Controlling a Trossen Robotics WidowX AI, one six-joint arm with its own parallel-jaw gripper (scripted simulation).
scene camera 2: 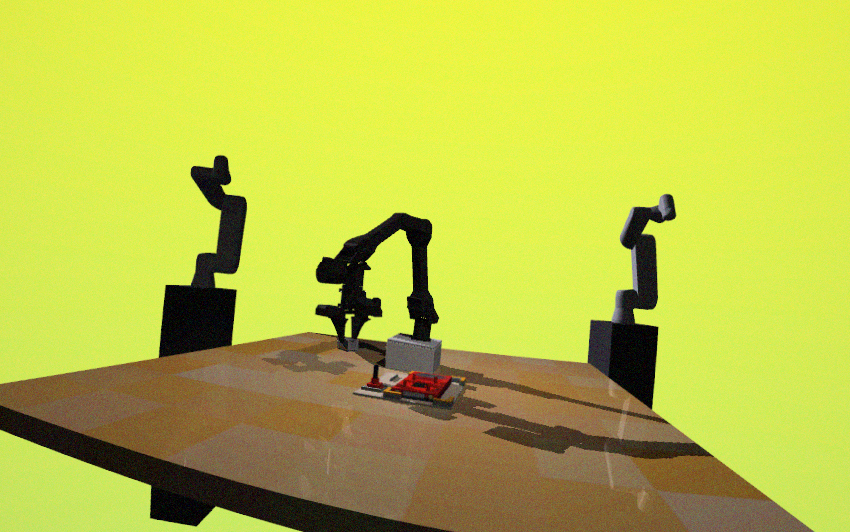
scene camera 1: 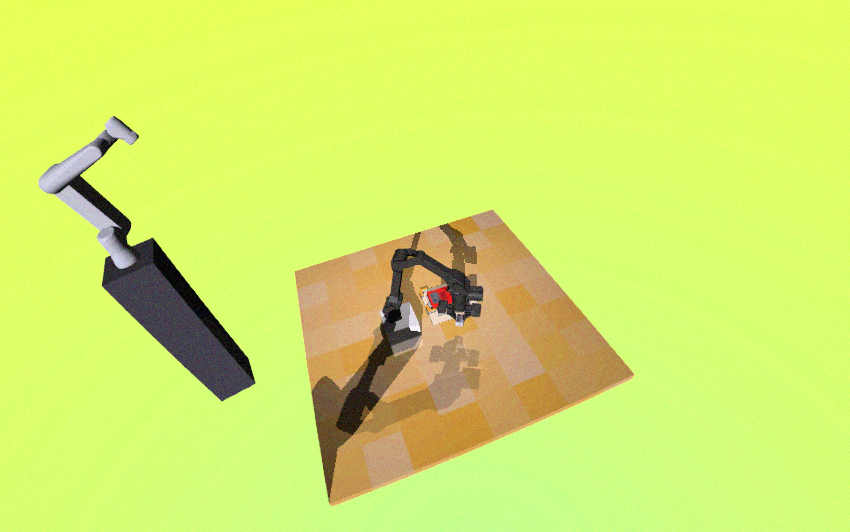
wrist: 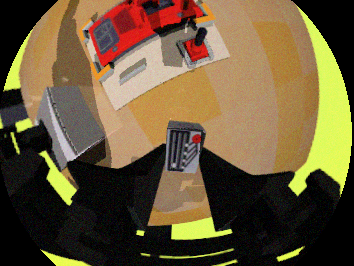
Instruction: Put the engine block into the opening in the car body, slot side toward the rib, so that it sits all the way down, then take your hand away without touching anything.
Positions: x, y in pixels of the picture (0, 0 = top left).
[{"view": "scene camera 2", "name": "my gripper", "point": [347, 342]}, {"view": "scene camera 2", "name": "pale base plate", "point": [450, 396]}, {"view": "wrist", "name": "my gripper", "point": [182, 149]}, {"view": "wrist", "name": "engine block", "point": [184, 140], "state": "held by my gripper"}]
